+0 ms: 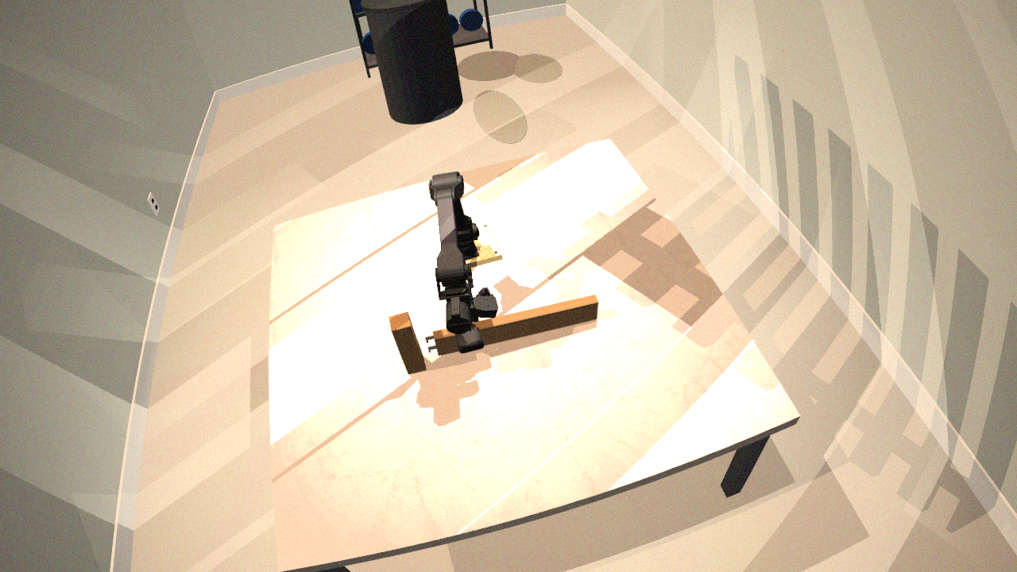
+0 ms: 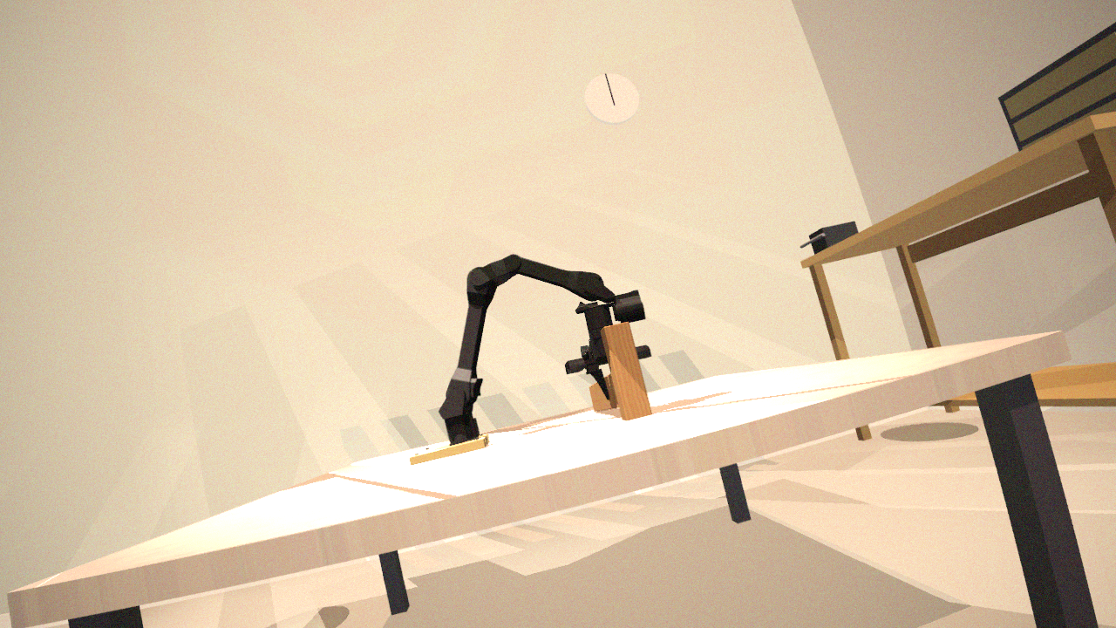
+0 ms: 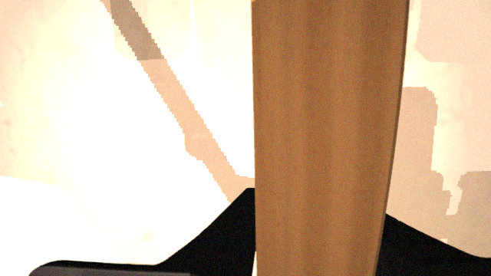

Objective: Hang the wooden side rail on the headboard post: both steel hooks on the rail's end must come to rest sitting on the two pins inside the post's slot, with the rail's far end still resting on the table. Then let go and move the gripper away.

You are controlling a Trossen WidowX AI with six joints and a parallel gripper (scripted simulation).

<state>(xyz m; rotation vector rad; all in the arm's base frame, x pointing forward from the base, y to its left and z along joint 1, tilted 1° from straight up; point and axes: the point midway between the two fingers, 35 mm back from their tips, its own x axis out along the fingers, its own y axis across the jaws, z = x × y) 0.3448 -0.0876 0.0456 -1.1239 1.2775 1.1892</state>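
My gripper tip is now 150 mm to the left of the headboard post and 50 mm below it.
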